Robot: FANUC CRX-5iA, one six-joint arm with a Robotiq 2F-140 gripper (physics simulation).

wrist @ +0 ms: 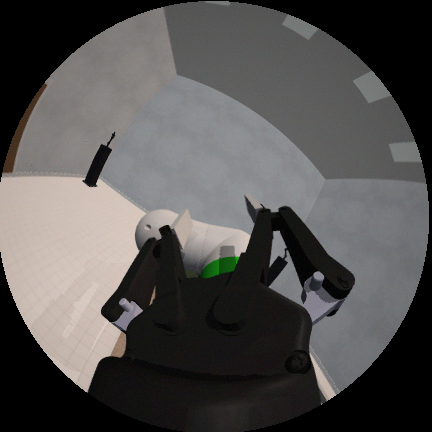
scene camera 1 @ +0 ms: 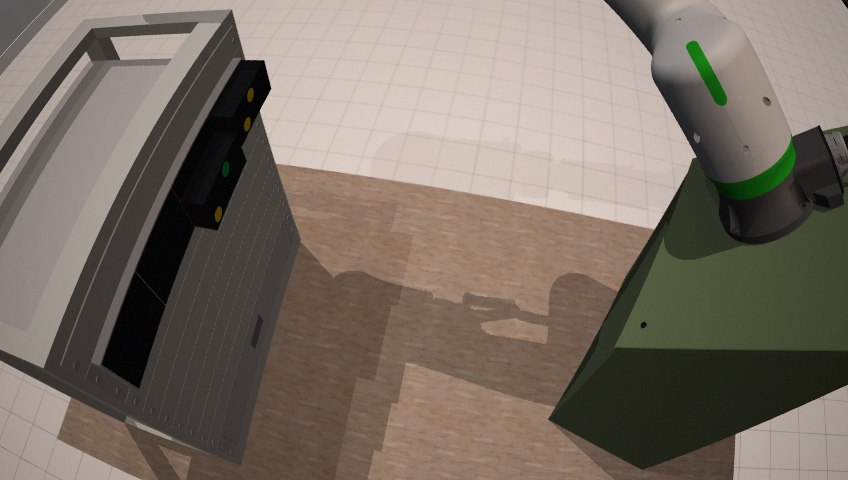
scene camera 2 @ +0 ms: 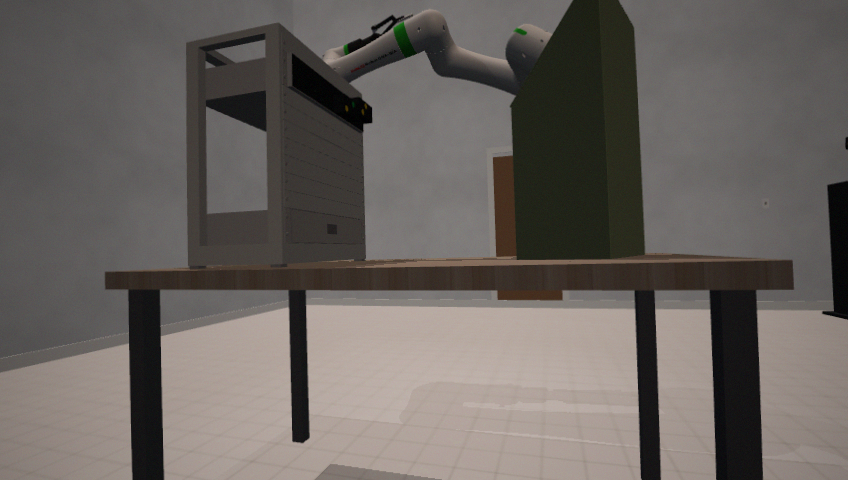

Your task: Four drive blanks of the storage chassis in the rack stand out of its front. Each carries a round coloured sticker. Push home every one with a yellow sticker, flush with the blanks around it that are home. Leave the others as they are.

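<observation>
The rack (scene camera 1: 205, 315) (scene camera 2: 274, 178) stands at the left with the black-fronted storage chassis (scene camera 1: 160, 255) (scene camera 2: 318, 89) near its top. Four black drive blanks stand out at the chassis's far end in scene camera 1. Three carry yellow stickers (scene camera 1: 250, 94) (scene camera 1: 246, 124) (scene camera 1: 218, 214); one carries a green sticker (scene camera 1: 225, 169). The same stickers look tiny in scene camera 2. My gripper (wrist: 217, 209) (scene camera 2: 406, 18) is up above the arm's forearm, away from the blanks. Its fingers stand partly apart with nothing between them. The blanks do not show in the wrist view.
A tall green sloped pedestal (scene camera 1: 731, 297) (scene camera 2: 565, 178) stands at the right of the wooden table (scene camera 1: 464, 404) (scene camera 2: 446, 276). The white arm (scene camera 1: 714, 136) (scene camera 2: 482, 68) reaches from beside it to behind the rack's upper right in scene camera 2. The arm's body also shows beyond the fingers in the wrist view.
</observation>
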